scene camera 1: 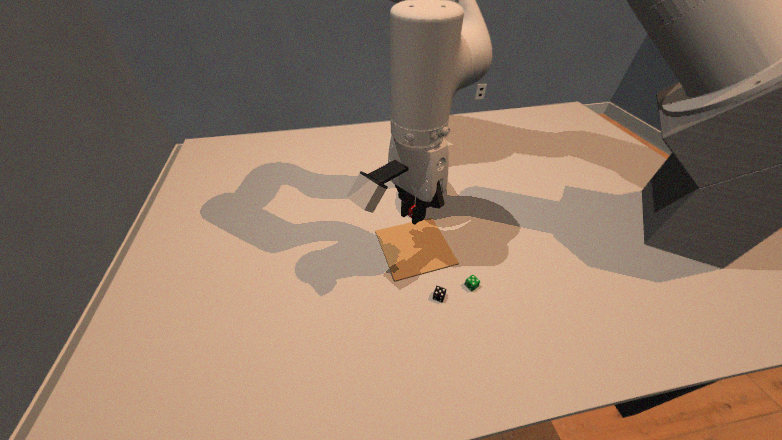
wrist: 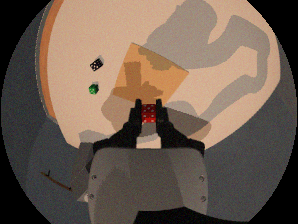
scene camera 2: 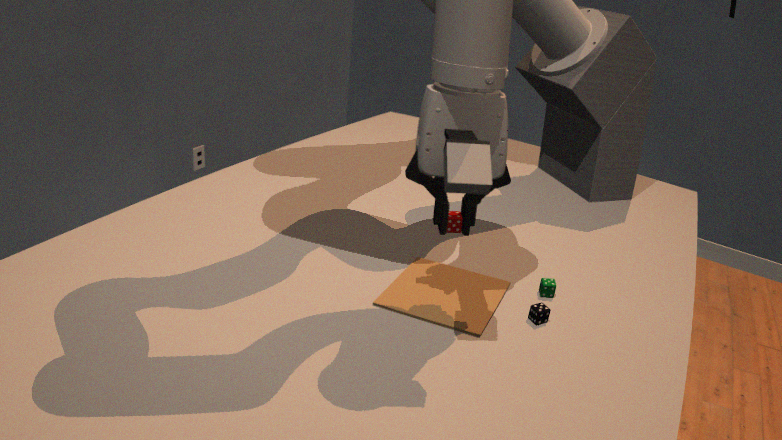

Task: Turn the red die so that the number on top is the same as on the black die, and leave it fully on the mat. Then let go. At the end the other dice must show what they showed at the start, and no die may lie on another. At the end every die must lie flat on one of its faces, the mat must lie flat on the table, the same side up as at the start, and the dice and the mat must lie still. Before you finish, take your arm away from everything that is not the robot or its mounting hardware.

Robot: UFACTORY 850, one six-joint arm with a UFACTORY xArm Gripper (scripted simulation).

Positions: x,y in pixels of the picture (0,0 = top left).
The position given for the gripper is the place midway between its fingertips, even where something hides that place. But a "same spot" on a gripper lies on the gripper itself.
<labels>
The gripper shows in scene camera 1, in the wrist view (148,106) and in scene camera 2. A mat shows in scene camera 1, in the wrist view and in scene camera 2 (465,301). One and the same spot on the gripper: (scene camera 2: 436,188) is (scene camera 1: 398,190). The same spot on the mat: (wrist: 145,75) is (scene camera 1: 410,252).
</labels>
